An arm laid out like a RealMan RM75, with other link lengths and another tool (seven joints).
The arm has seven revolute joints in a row. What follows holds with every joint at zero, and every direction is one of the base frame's.
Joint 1 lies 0.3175 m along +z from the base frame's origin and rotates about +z.
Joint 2 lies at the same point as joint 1 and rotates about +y.
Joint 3 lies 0.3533 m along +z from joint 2 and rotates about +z.
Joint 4 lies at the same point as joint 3 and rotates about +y.
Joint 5 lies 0.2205 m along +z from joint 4 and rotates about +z.
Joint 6 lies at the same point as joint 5 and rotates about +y.
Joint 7 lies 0.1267 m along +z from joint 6 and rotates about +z.
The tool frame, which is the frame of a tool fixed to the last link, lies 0.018 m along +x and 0.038 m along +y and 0.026 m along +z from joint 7; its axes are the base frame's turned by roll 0, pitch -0.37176 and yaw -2.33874 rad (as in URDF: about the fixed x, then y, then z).
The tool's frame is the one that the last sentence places.
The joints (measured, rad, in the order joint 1, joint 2, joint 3, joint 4, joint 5, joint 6, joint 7), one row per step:
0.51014 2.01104 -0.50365 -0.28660 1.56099 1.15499 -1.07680
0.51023 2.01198 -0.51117 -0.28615 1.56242 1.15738 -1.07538
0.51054 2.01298 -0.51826 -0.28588 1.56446 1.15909 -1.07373
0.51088 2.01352 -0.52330 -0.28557 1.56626 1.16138 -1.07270
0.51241 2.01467 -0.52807 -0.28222 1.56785 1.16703 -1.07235
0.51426 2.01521 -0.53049 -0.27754 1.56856 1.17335 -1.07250
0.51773 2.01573 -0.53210 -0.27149 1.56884 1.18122 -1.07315
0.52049 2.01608 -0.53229 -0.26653 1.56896 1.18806 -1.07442
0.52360 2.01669 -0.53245 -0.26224 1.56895 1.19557 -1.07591
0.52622 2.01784 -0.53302 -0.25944 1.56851 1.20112 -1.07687
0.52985 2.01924 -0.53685 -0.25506 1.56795 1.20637 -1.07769
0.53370 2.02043 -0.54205 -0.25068 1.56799 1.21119 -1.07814
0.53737 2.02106 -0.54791 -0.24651 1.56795 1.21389 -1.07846
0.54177 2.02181 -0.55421 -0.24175 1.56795 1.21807 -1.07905
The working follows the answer.
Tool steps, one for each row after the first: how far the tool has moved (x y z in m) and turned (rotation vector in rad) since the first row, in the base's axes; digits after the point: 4 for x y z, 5 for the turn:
-0.0010 -0.0006 -0.0015 -0.00623 0.00095 0.00424
-0.0020 -0.0009 -0.0028 -0.01154 0.00226 0.00776
-0.0029 -0.0012 -0.0036 -0.01516 0.00371 0.01127
-0.0048 -0.0017 -0.0052 -0.02120 0.00868 0.01778
-0.0065 -0.0022 -0.0067 -0.02655 0.01439 0.02398
-0.0089 -0.0024 -0.0082 -0.03251 0.02139 0.03250
-0.0108 -0.0026 -0.0093 -0.03639 0.02708 0.03965
-0.0131 -0.0027 -0.0104 -0.04010 0.03263 0.04814
-0.0151 -0.0028 -0.0116 -0.04369 0.03677 0.05511
-0.0176 -0.0030 -0.0138 -0.05106 0.04063 0.06339
-0.0201 -0.0030 -0.0159 -0.05900 0.04413 0.07175
-0.0222 -0.0029 -0.0179 -0.06688 0.04573 0.07837
-0.0249 -0.0028 -0.0200 -0.07565 0.04811 0.08700

Tool pose at each row, in the base's axes (x y z in m, rotation vector in rad; rounded; the steps above come from the unrounded poses):
0.3745 0.4052 0.0540 -2.00563 -0.80974 0.37002
0.3735 0.4047 0.0526 -2.00966 -0.81328 0.37633
0.3725 0.4043 0.0513 -2.01294 -0.81589 0.38216
0.3716 0.4041 0.0505 -2.01461 -0.81847 0.38732
0.3698 0.4035 0.0488 -2.01629 -0.82184 0.39880
0.3681 0.4030 0.0474 -2.01715 -0.82445 0.41052
0.3656 0.4028 0.0458 -2.01727 -0.82860 0.42514
0.3637 0.4026 0.0447 -2.01637 -0.83222 0.43668
0.3614 0.4025 0.0436 -2.01483 -0.83732 0.44880
0.3594 0.4024 0.0424 -2.01417 -0.84173 0.45861
0.3569 0.4023 0.0403 -2.01658 -0.84752 0.47075
0.3544 0.4022 0.0381 -2.01956 -0.85359 0.48290
0.3523 0.4023 0.0362 -2.02377 -0.85908 0.49220
0.3497 0.4024 0.0340 -2.02772 -0.86612 0.50387

